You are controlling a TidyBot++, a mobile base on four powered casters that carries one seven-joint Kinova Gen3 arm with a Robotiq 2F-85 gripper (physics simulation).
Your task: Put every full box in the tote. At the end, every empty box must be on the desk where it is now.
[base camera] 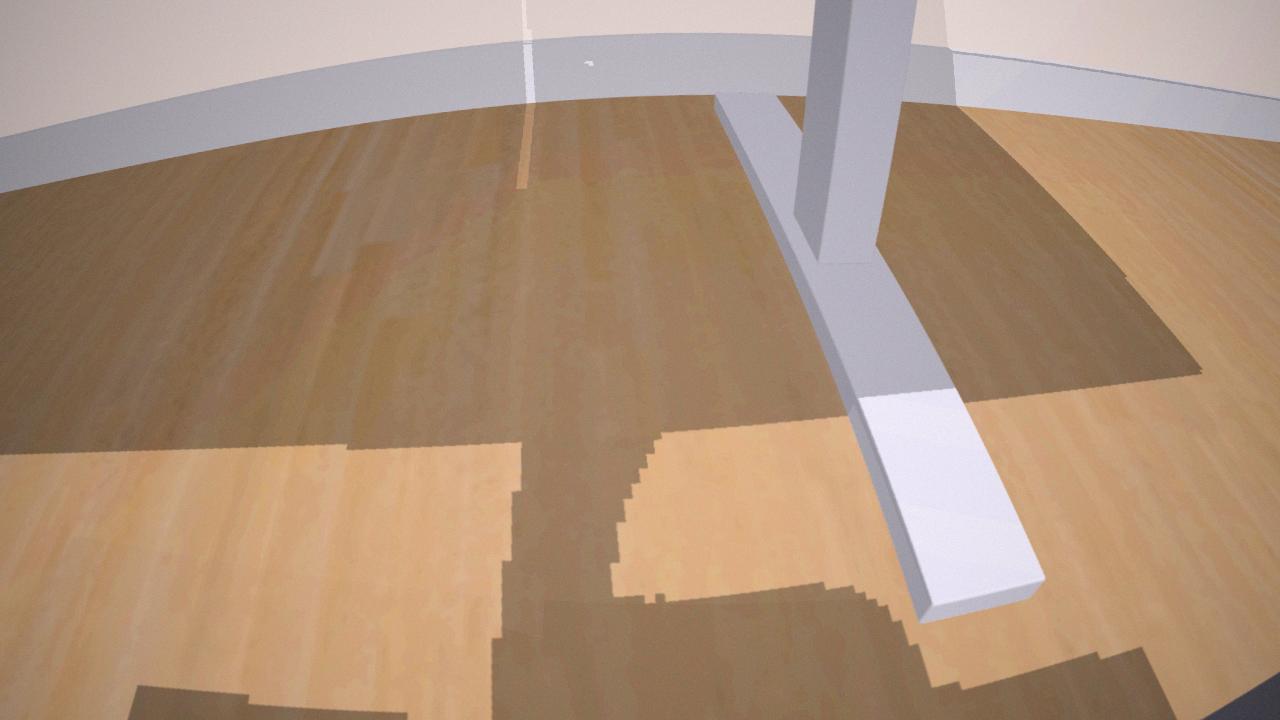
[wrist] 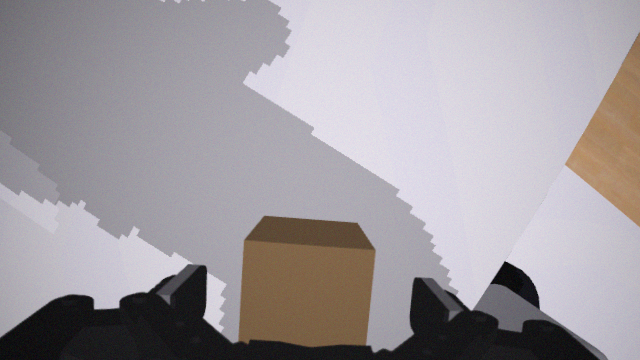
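A brown box stands on the white desk at the bottom middle of the wrist view. Its top and one darker side face show, and its near end is hidden behind the gripper's body. My gripper is open and empty. Its two fingertips stand to the left and right of the box, with a gap on each side. I cannot tell whether this box is full or empty. The tote does not show in either view.
A grey and black rounded part shows beyond the desk's edge at the lower right of the wrist view. The base camera shows a white desk leg on a long foot, on the wooden floor before a wall.
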